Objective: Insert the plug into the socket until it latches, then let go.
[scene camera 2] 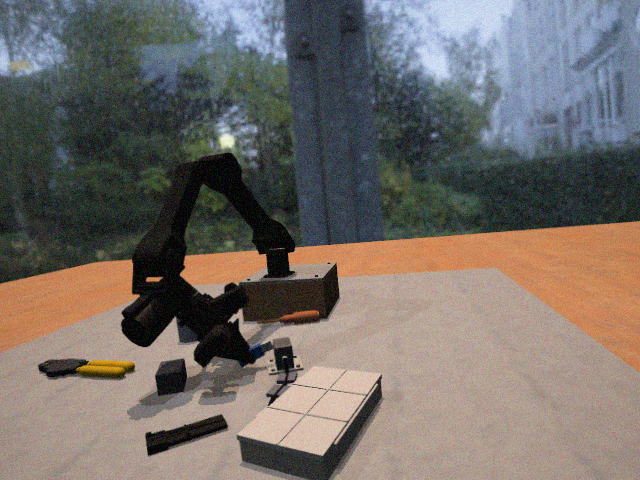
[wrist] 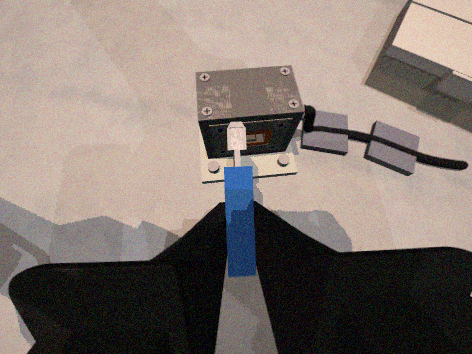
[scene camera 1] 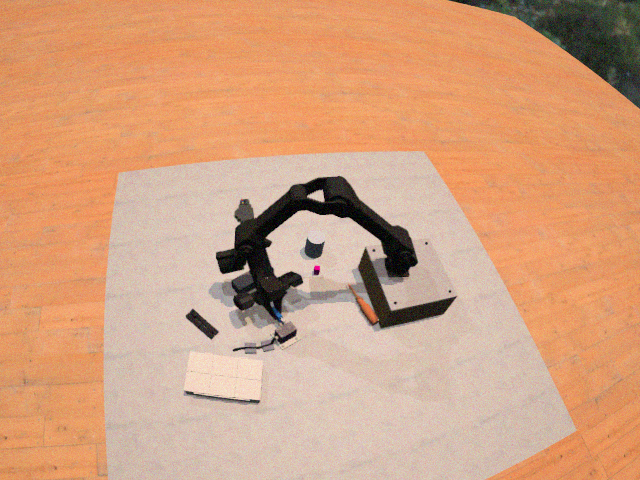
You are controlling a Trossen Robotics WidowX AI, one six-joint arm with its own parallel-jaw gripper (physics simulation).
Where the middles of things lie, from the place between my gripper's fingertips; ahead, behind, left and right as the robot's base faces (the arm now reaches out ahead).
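There is the socket [scene camera 2: 283, 350], and my hand is 1 cm below it, 2 cm past it and 5 cm to the right of it. The blue plug [wrist: 239, 202] is 1 cm above my hand. As for the black bar [scene camera 2: 156, 442], I find it 1 cm below my hand, 21 cm ahead of it and 2 cm to the left of it, while the dark cube [scene camera 2: 171, 376] is 9 cm ahead of my hand and 11 cm to the right of it.
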